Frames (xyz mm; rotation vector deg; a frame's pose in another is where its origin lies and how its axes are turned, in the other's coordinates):
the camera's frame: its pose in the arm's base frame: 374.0 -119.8 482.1 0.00 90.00 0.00
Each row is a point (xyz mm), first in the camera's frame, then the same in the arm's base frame.
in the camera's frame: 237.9 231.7 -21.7
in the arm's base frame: 352.3 111.9 244.2
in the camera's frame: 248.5 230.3 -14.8
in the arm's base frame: 359.2 110.5 233.6
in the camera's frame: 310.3 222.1 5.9
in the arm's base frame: 379.9 102.3 171.8
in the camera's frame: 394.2 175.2 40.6
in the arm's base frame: 414.6 55.4 87.9
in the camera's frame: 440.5 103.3 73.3
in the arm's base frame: 447.3 -16.5 41.6
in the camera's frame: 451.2 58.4 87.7
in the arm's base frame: 461.7 -61.4 30.9
